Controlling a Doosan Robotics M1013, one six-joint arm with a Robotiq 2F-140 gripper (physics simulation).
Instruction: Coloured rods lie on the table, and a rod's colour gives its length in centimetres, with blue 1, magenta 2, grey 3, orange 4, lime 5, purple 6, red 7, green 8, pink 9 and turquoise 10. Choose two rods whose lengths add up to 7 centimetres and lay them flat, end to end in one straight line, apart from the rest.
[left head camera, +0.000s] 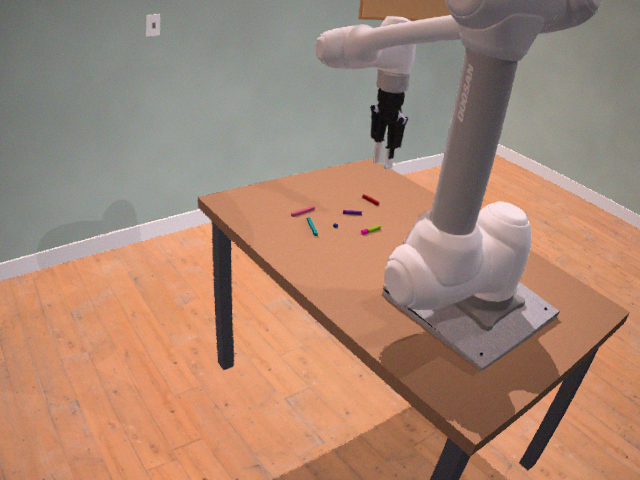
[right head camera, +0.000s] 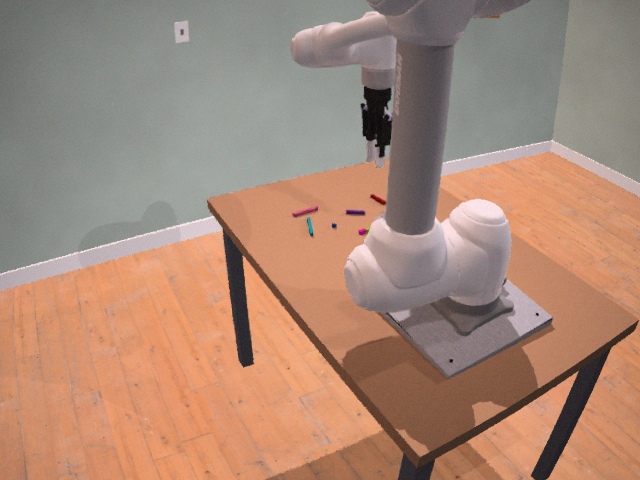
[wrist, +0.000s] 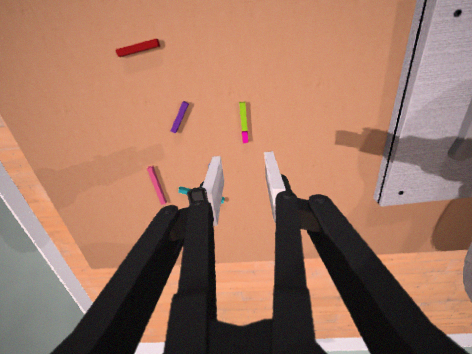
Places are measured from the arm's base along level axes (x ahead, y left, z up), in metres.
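Where they show: gripper, fingertip midpoint: (left head camera: 382, 165) (right head camera: 375, 164) (wrist: 243, 167); arm's base at its link origin: (left head camera: 482, 299) (right head camera: 466, 302).
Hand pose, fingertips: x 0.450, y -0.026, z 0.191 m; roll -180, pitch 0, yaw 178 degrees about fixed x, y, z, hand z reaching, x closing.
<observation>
Each offset is from my fingertips to the top centre of the thing. Level surfaces: height alone.
A lime rod @(dy -0.001, dx -0.001, dz -0.208 m) (left head camera: 374, 228) (wrist: 243, 116) and a magenta rod @(dy +0.036, dx +0.001, dz -0.208 m) (left head camera: 364, 231) (right head camera: 361, 231) (wrist: 245, 137) lie flat, end to end in one straight line with no visible gap, apart from the other rods. In the right head view the arm hides most of the lime rod. My gripper (left head camera: 383, 164) (right head camera: 374, 163) (wrist: 243, 167) is open and empty, pointing down high above the table. In the wrist view the pair shows just beyond the fingertips.
On the table @(dz -0.218 m) (left head camera: 289, 258) lie a purple rod @(dy -0.015, dx +0.115, dz -0.208 m) (left head camera: 352, 212) (wrist: 179, 117), a red rod @(dy -0.132, dx +0.154, dz -0.208 m) (left head camera: 370, 199) (wrist: 137, 48), a pink rod @(dy +0.120, dx +0.200, dz -0.208 m) (left head camera: 302, 211) (wrist: 156, 185), a turquoise rod @(dy +0.154, dx +0.109, dz -0.208 m) (left head camera: 312, 226) (right head camera: 310, 226) and a blue rod @(dy +0.089, dx +0.076, dz -0.208 m) (left head camera: 335, 225) (right head camera: 333, 225). The arm's base plate (left head camera: 480, 356) is nearer the head cameras.
</observation>
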